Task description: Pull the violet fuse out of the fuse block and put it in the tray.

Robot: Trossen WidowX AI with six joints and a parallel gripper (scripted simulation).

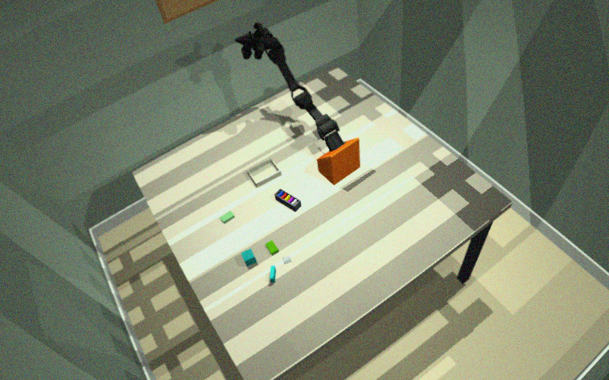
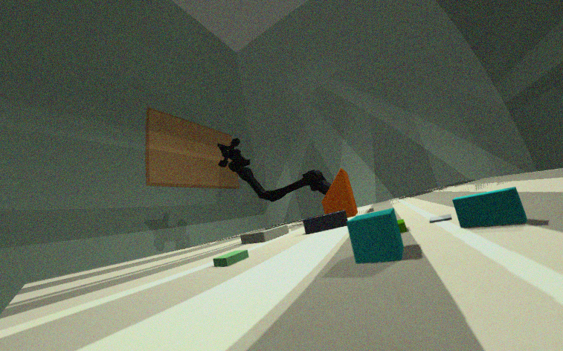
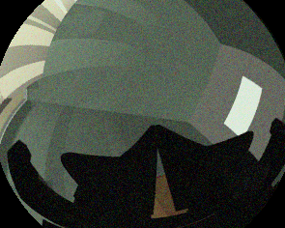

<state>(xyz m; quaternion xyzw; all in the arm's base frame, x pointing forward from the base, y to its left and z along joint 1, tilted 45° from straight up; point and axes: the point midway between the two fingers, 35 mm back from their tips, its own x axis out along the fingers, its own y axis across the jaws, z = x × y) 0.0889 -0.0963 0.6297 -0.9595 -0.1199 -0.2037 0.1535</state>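
Now: the violet fuse 540 mm to the left of my gripper tip, 490 mm below it and 210 mm ahead of it. The rest, counted from my gripper tip: red fuse 500 mm to the left, 490 mm below, 220 mm ahead; grey tray 510 mm below, 310 mm to the left, 190 mm ahead; blue fuse 490 mm below, 480 mm to the left, 220 mm ahead.
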